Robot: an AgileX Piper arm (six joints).
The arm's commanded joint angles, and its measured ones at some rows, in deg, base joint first. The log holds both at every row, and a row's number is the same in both.
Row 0, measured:
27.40, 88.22, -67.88, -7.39, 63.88, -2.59
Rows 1 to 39, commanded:
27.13, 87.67, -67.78, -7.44, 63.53, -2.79
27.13, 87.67, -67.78, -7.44, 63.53, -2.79
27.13, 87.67, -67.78, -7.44, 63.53, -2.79
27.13, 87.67, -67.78, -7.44, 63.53, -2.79
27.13, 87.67, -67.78, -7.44, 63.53, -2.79
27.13, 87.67, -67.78, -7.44, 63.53, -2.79
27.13, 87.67, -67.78, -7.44, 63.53, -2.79
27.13, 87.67, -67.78, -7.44, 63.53, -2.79
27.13, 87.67, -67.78, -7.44, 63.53, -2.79
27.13, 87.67, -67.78, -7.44, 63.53, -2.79
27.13, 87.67, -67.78, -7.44, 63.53, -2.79
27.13, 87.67, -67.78, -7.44, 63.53, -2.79
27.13, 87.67, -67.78, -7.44, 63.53, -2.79
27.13, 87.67, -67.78, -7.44, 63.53, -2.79
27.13, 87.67, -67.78, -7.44, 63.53, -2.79
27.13, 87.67, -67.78, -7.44, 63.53, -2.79
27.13, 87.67, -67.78, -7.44, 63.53, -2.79
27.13, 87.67, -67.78, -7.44, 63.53, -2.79
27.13, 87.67, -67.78, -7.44, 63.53, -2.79
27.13, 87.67, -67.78, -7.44, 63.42, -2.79
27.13, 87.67, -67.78, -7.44, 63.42, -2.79
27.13, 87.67, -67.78, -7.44, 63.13, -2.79
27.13, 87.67, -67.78, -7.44, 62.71, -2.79
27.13, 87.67, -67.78, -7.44, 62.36, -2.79
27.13, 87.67, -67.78, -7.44, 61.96, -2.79
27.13, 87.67, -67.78, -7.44, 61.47, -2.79
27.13, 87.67, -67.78, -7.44, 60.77, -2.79
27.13, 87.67, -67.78, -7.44, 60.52, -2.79
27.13, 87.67, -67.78, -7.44, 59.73, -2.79
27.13, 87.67, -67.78, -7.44, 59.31, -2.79
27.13, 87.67, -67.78, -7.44, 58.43, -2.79
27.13, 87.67, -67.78, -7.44, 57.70, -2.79
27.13, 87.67, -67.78, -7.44, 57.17, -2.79
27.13, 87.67, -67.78, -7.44, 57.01, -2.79
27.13, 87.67, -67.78, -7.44, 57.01, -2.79
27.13, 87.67, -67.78, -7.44, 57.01, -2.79
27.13, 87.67, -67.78, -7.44, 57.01, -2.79
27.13, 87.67, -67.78, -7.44, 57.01, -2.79
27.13, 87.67, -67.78, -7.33, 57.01, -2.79
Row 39, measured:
27.40, 88.22, -67.88, -7.39, 57.75, -2.59
